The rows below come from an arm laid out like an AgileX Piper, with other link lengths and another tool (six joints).
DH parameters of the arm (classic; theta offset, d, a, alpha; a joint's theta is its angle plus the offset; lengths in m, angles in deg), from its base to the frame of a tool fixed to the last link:
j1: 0 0.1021 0 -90
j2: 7.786 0 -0.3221 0
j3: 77.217 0 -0.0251 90
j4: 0 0.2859 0 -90
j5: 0 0 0 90
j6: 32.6 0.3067 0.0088 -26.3
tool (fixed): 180 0.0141 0 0
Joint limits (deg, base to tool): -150..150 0..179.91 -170..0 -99.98..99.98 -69.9..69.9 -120..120
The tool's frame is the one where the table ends.
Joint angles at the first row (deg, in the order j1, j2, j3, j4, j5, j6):
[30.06 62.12 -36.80 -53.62 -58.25 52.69]
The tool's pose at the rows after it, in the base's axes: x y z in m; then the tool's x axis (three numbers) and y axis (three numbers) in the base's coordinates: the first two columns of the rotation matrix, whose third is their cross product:
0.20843 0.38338 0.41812 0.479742 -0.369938 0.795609 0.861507 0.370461 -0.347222
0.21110 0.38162 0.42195 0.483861 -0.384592 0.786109 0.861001 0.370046 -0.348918
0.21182 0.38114 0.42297 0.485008 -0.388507 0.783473 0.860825 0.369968 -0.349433
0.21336 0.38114 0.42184 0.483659 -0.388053 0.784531 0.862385 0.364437 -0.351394
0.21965 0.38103 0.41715 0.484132 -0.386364 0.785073 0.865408 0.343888 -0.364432
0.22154 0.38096 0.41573 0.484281 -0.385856 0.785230 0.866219 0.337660 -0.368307
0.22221 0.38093 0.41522 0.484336 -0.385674 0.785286 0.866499 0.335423 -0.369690
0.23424 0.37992 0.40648 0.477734 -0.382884 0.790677 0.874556 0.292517 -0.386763
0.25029 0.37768 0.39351 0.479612 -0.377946 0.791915 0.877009 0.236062 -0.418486
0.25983 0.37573 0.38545 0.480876 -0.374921 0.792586 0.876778 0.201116 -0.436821
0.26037 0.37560 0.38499 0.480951 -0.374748 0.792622 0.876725 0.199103 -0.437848
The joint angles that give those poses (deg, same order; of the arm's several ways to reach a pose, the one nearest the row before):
[30.17 62.12 -36.80 -53.62 -58.35 53.23]
[30.17 62.12 -36.80 -52.58 -58.35 53.22]
[30.17 62.12 -36.80 -52.30 -58.35 53.22]
[30.17 62.12 -36.80 -52.30 -58.01 53.12]
[30.17 62.12 -36.80 -52.29 -56.60 53.12]
[30.17 62.12 -36.80 -52.30 -56.18 53.12]
[30.17 62.12 -36.80 -52.30 -56.02 53.12]
[30.17 62.12 -36.80 -52.18 -53.37 52.55]
[30.17 62.12 -36.80 -52.18 -49.64 52.55]
[30.17 62.12 -36.80 -52.18 -47.37 52.55]
[30.17 62.12 -36.80 -52.18 -47.24 52.55]

